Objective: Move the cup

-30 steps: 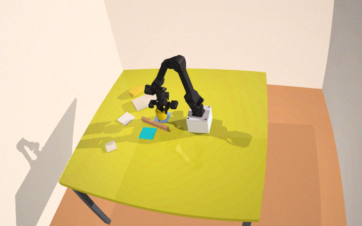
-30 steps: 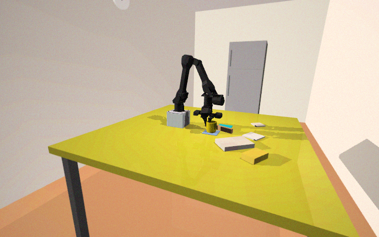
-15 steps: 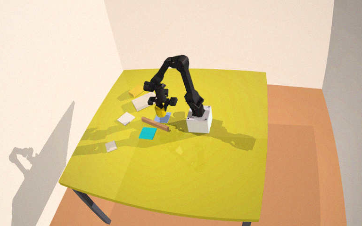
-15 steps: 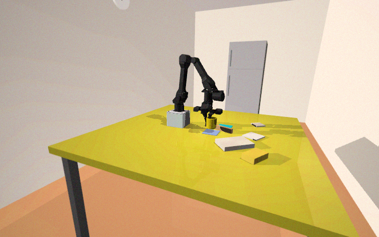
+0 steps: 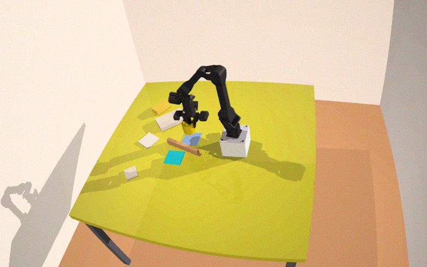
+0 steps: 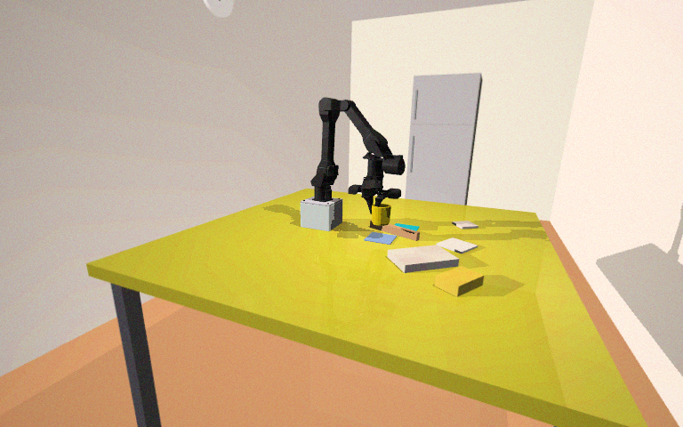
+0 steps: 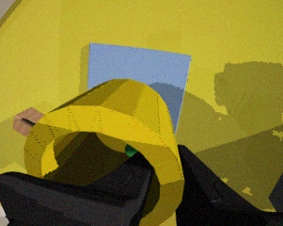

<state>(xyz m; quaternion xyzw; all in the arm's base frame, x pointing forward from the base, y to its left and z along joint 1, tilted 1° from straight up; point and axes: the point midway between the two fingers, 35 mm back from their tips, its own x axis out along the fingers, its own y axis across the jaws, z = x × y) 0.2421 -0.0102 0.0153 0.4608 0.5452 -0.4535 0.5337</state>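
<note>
My gripper tip is 170 mm to the right of the cyan pad, 100 mm above it and 60 mm short of it. The rest, counted from my gripper tip: yellow cup 20 mm ahead; green marble 20 mm to the left, 20 mm below, 20 mm ahead; blue pad 100 mm below, 30 mm ahead.
</note>
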